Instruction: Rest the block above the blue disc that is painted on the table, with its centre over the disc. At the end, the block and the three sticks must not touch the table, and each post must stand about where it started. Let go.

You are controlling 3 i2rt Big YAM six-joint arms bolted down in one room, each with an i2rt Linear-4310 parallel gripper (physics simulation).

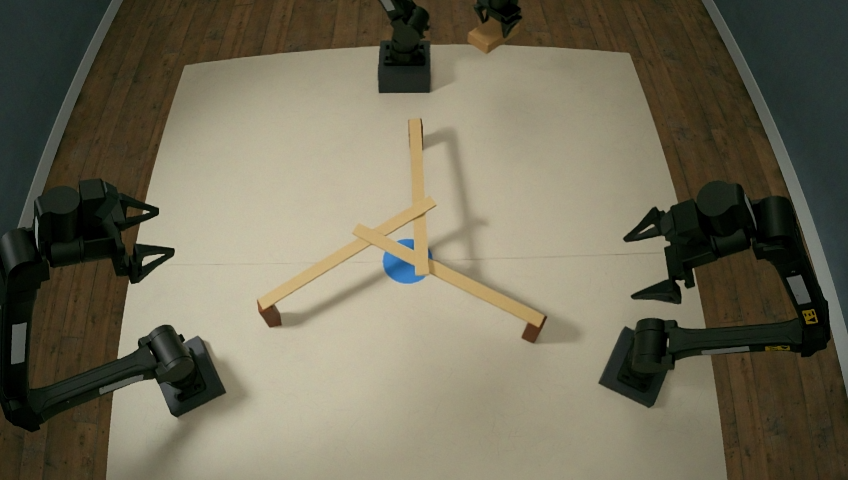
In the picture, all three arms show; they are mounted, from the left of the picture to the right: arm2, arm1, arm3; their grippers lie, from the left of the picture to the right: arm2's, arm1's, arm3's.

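Observation:
The orange-brown block is held up at the top, past the table's far edge, in arm1's gripper. Three sticks overlap in a ring: the left stick lies over the upper stick, the upper stick over the right stick, and the right stick over the left one. Their outer ends rest on the left post, the right post and an upper post mostly hidden under its stick. The blue disc is partly covered by the sticks. Arm2's gripper and arm3's gripper are open and empty.
The pale table carries arm1's base at the top, arm2's base at lower left and arm3's base at lower right. Shadows of the sticks fall on the table. Wooden floor surrounds it.

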